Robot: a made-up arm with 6 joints. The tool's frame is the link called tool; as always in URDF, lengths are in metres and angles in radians. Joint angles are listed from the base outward. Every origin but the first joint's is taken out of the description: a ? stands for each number. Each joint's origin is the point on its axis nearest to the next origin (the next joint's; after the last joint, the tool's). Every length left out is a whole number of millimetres.
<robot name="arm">
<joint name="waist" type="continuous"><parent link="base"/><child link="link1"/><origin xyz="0.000 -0.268 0.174" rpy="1.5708 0.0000 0.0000"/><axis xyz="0 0 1"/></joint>
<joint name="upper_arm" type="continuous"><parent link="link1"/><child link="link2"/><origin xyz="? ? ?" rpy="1.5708 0.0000 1.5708"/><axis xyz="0 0 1"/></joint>
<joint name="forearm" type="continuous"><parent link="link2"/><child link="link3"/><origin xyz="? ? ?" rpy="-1.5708 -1.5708 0.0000"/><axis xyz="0 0 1"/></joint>
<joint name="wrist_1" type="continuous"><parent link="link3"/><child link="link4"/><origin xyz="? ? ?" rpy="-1.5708 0.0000 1.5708"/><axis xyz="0 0 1"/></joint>
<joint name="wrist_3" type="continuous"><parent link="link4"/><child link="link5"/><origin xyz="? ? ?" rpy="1.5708 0.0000 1.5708"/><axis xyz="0 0 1"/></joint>
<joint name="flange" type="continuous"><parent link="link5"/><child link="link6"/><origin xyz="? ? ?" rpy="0.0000 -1.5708 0.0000"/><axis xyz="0 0 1"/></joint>
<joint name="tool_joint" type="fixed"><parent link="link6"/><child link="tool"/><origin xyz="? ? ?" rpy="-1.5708 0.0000 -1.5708"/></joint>
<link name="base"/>
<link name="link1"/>
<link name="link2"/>
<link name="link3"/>
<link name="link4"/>
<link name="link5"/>
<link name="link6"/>
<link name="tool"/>
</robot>
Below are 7 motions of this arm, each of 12 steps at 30 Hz.
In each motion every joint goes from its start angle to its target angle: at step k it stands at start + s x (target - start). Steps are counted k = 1, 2, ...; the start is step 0. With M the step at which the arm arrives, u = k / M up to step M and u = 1 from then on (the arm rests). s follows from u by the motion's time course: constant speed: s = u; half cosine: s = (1 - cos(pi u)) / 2; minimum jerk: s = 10 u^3 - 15 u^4 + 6 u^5.
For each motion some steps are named. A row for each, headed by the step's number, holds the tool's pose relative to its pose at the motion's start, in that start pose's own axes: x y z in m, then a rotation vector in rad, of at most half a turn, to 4 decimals.
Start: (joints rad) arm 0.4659 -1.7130 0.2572 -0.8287 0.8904 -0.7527
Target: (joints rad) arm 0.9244 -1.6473 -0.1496 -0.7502 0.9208 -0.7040
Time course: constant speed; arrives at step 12
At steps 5, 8, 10, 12:
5: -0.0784 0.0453 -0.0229 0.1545 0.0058 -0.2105
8: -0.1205 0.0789 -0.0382 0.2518 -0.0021 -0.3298
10: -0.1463 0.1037 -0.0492 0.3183 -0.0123 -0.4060
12: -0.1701 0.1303 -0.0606 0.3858 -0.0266 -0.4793

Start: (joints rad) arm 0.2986 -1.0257 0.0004 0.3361 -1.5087 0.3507
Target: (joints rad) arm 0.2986 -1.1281 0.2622 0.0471 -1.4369 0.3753
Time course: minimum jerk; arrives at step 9
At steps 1, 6, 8, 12:
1: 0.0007 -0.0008 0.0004 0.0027 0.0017 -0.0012
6: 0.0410 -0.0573 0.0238 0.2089 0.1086 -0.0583
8: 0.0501 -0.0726 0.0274 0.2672 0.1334 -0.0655
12: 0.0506 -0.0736 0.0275 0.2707 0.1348 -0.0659

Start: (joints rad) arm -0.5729 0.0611 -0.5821 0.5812 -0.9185 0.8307
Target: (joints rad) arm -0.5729 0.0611 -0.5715 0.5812 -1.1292 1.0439
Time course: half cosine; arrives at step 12
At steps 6, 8, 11, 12:
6: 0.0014 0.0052 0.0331 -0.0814 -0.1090 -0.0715
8: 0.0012 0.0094 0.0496 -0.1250 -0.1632 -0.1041
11: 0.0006 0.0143 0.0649 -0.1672 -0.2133 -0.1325
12: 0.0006 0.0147 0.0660 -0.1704 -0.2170 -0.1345

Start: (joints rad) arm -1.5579 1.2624 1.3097 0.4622 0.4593 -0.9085
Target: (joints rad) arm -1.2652 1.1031 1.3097 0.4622 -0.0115 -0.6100
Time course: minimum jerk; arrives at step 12
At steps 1, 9, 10, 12:
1: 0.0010 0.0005 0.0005 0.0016 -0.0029 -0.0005
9: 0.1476 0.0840 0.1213 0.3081 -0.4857 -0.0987
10: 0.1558 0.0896 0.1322 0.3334 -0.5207 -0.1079
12: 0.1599 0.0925 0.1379 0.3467 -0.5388 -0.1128

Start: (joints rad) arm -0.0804 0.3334 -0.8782 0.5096 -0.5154 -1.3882
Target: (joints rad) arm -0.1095 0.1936 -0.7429 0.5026 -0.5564 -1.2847
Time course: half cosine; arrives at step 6
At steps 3, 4, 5, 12:
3: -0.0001 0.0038 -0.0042 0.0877 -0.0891 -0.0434
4: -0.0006 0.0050 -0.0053 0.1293 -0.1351 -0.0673
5: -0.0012 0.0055 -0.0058 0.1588 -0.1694 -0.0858
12: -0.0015 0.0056 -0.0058 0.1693 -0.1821 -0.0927

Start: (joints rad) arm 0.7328 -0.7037 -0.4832 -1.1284 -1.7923 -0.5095
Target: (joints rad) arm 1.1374 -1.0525 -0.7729 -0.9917 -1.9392 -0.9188
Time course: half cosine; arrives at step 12
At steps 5, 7, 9, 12:
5: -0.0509 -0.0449 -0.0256 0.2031 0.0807 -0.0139
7: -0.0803 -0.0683 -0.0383 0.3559 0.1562 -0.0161
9: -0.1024 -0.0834 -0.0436 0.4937 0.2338 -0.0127
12: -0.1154 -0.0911 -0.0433 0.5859 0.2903 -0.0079

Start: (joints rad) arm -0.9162 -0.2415 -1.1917 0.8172 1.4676 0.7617
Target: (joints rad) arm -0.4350 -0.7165 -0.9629 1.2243 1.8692 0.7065
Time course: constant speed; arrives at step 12
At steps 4, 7, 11, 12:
4: -0.0184 0.1176 0.0188 -0.1175 0.1699 -0.0928
7: -0.0313 0.1987 0.0139 -0.1716 0.2872 -0.1961
11: -0.0495 0.2959 -0.0125 -0.1953 0.4153 -0.3721
12: -0.0545 0.3183 -0.0220 -0.1924 0.4404 -0.4217

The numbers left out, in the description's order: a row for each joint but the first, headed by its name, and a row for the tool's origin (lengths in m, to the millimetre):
upper_arm: 0.259 -0.044 0.000
forearm: -0.081 0.434 0.000
wrist_1: 0.049 0.115 0.000
wrist_3: 0.155 0.068 0.000
flange: -0.078 0.271 0.000
tool: -0.085 -0.245 0.000

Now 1 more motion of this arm.
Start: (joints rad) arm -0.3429 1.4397 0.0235 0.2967 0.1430 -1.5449
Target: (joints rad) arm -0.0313 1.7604 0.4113 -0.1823 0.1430 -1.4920
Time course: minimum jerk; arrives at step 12
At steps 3, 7, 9, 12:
3: 0.0309 0.0122 0.0188 -0.0155 -0.0674 0.0766
7: 0.1683 0.1106 0.1288 -0.1129 -0.3902 0.5083
9: 0.2120 0.1700 0.1766 -0.1605 -0.5134 0.7107
12: 0.2271 0.1977 0.1958 -0.1810 -0.5621 0.7988

